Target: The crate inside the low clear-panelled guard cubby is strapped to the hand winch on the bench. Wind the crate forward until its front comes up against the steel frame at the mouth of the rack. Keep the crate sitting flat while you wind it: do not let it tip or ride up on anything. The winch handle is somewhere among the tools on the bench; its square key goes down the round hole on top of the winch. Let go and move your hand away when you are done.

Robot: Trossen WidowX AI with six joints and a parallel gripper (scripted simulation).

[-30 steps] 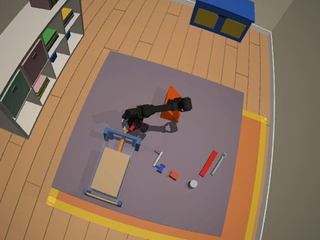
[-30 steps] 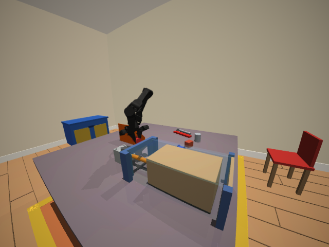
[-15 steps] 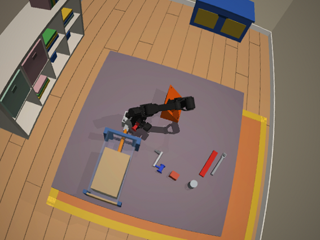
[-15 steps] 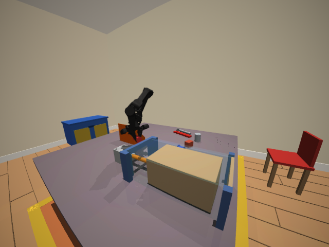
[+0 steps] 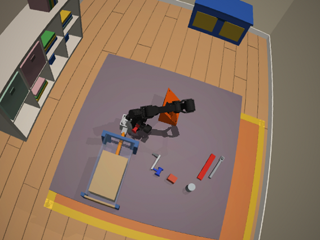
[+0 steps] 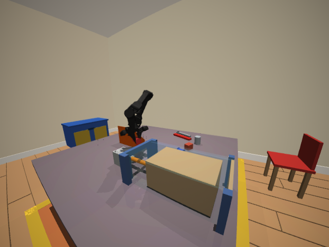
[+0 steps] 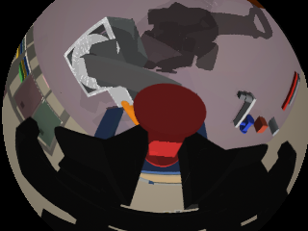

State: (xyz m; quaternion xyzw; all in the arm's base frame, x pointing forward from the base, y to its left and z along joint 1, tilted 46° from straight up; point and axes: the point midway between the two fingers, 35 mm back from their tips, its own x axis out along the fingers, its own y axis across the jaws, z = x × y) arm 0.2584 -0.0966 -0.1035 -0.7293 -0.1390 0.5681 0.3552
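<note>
The winch handle is 3 cm to the right of my gripper tip, 3 cm below it and 3 cm behind it. From my gripper tip the other things lie so: blue frame: 9 cm ahead, 7 cm to the right, 3 cm below; then grey winch: 10 cm below, 9 cm to the right, 8 cm behind; then red grip: 1 cm behind.
</note>
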